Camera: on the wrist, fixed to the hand. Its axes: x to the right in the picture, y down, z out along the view.
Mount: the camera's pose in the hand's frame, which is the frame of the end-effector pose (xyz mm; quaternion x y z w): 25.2 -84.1 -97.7 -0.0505 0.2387 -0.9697 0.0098
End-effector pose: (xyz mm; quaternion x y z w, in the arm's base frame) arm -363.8 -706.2 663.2 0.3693 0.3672 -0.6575 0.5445
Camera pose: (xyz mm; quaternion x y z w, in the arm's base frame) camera -441.8 -619.4 603.0 0.2230 -0.5249 0.4278 0.7013
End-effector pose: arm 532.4 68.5 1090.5 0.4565 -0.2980 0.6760 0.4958
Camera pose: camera 577.9 189.9 1069.7 0.1070 0.5240 -0.3802 0.7546
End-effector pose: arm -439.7 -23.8 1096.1 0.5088 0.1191 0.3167 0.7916
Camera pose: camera -438.2 39.5 981.0 -0.2261 0.6675 -0.6371 0.3121
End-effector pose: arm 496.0 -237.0 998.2 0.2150 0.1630 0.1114 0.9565
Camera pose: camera 496.1 -267.5 870.4 -0.2308 0.4328 -0.8669 0.0893
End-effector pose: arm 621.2 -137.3 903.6 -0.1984 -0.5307 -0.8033 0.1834
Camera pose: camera 545.1 -198.8 816.0 -0.6952 0.1133 0.2599 0.6605
